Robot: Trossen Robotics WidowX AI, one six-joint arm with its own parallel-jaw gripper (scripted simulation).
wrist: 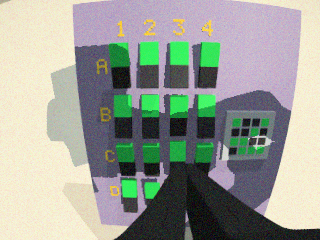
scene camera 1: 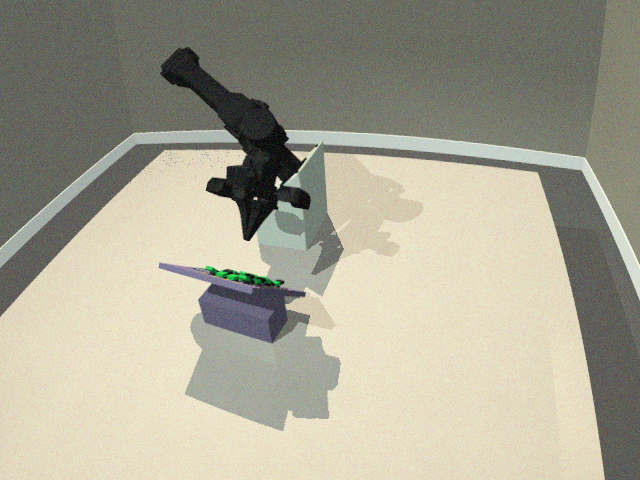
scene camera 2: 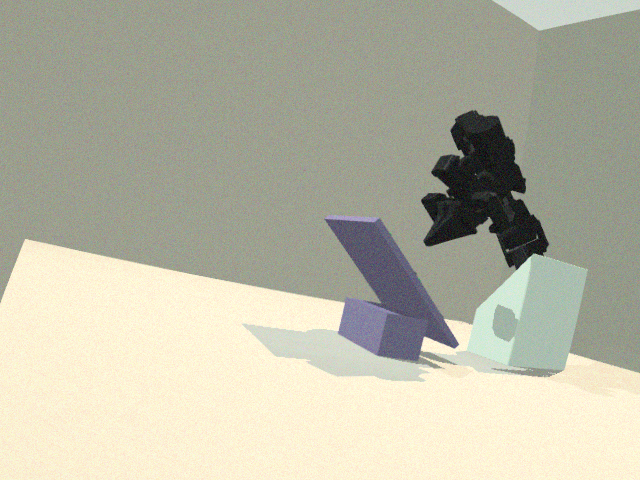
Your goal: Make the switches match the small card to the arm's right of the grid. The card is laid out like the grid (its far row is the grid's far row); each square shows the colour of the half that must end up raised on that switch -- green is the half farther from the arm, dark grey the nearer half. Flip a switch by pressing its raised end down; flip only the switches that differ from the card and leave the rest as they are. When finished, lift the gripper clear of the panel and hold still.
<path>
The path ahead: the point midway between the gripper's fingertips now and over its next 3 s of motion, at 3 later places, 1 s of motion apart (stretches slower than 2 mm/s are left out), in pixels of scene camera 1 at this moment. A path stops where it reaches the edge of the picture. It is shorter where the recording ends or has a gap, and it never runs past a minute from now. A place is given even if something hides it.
My gripper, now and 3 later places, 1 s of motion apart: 246,240; 235,263; 234,270; 233,272
</path>
